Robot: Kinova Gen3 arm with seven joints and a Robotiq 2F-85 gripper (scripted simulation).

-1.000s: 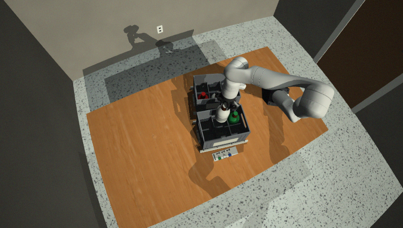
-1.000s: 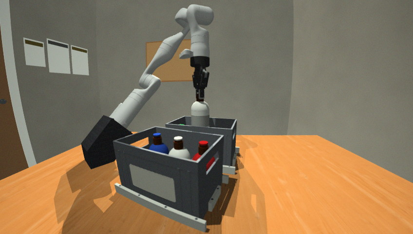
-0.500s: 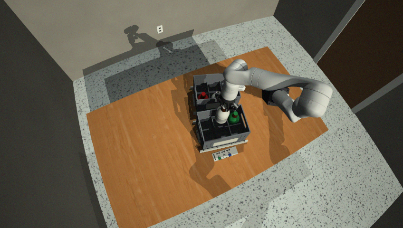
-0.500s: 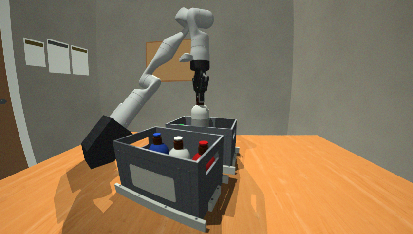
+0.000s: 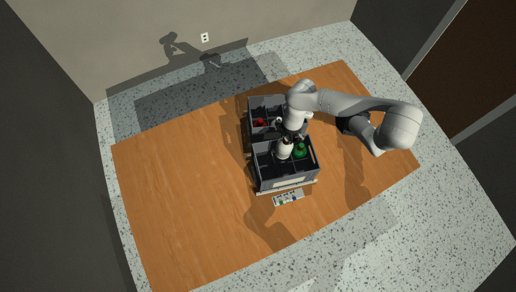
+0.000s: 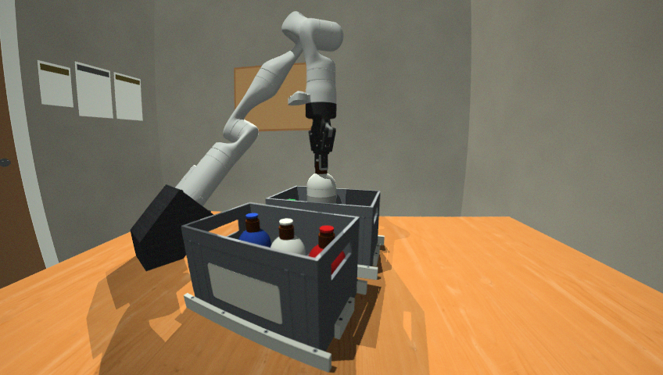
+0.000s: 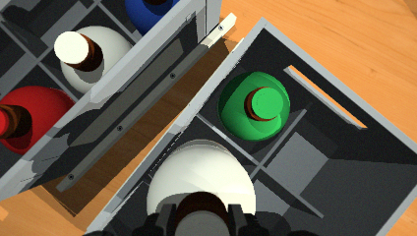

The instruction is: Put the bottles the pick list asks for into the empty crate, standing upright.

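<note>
The green bottle is 90 mm behind my hand and 180 mm below it. Round my hand: red bottle (60 mm ahead, 170 mm to the right, 180 mm below); then blue bottle (120 mm behind, 140 mm to the right, 180 mm below); then pick list (20 mm ahead, 180 mm to the left, 270 mm below).
</note>
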